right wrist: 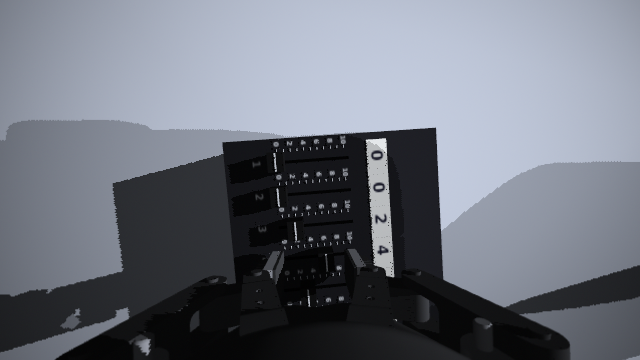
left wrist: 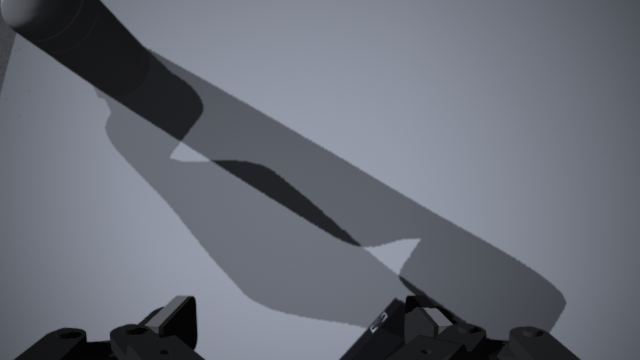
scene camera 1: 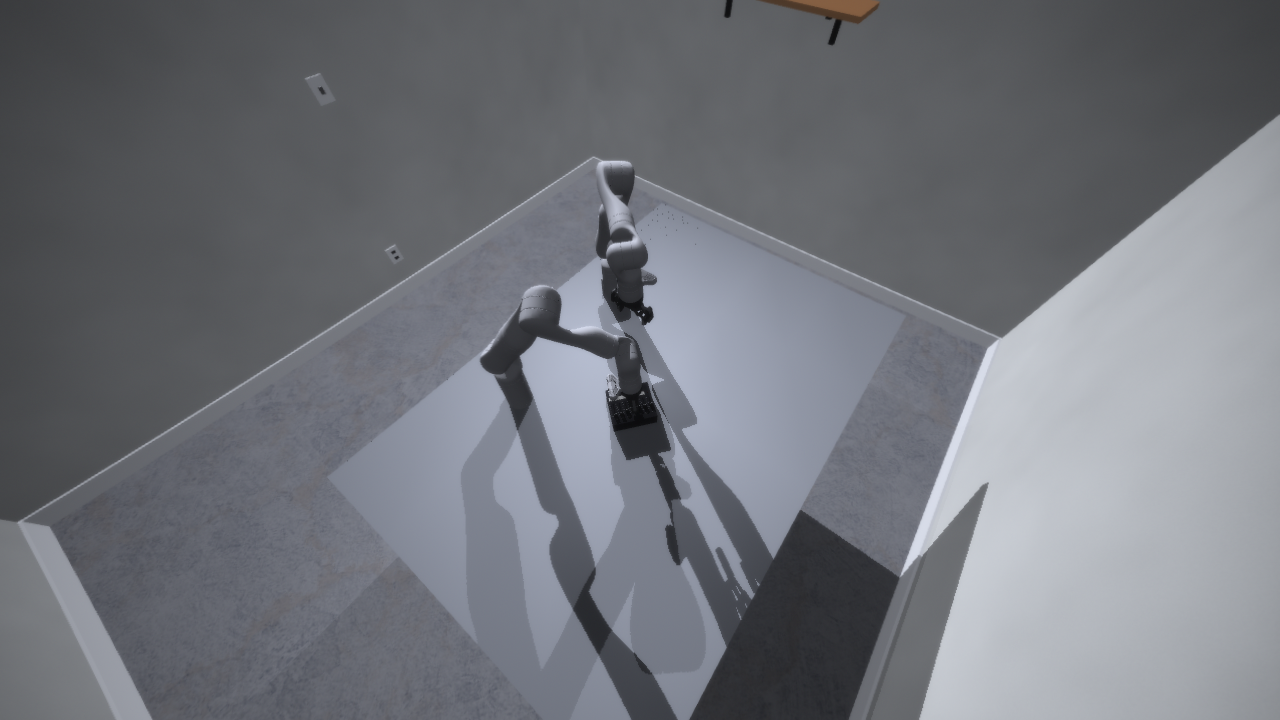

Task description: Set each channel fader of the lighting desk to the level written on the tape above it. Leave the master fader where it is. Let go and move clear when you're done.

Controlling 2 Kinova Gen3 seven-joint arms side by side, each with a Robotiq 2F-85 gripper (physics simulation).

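Frame: origin at the left arm's base, x ahead, y left, z up, level; millimetres.
Seen in the pictures: left gripper, fingertip midpoint: [left wrist: 300, 320] [scene camera 1: 632, 316]; right gripper, fingertip midpoint: [right wrist: 314, 264] [scene camera 1: 633, 406]; left arm's base, link origin: [left wrist: 122, 68]; right arm's base, link origin: [scene camera 1: 520, 398].
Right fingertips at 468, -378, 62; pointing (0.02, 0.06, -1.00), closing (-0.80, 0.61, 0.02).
Note:
Offsets run from my right fingertips to a thing's middle, as dx, dy, dz.
The black lighting desk @[-19, +6, -27] [scene camera 1: 633, 413] [left wrist: 371, 339] [right wrist: 417, 200] lies under my right gripper. In the right wrist view, the tape @[-48, +15, -7] [right wrist: 379, 202] reads 0, 0, 2, 4 in its visible part. The channel 1 fader @[-23, -68, +1] [right wrist: 275, 162] and channel 2 fader @[-11, -50, +1] [right wrist: 278, 197] stand at 0, the channel 3 fader @[-6, -27, +1] [right wrist: 296, 231] near 2. The channel 4 fader @[-8, +2, +1] [right wrist: 326, 262] stands near 6, between the open fingers of my right gripper [right wrist: 314, 264]. A fifth fader @[+15, +13, +1] [right wrist: 309, 298] stands near 3. The master fader cannot be made out. My left gripper [scene camera 1: 646, 315] [left wrist: 300, 320] is open, away from the desk.
The desk stands on a large pale floor area [scene camera 1: 769, 358]. The right arm [scene camera 1: 586, 340] reaches over the desk from the left in the scene view. The left arm [scene camera 1: 617, 210] stands above it in that picture. An orange-topped bench [scene camera 1: 827, 7] shows at the top edge.

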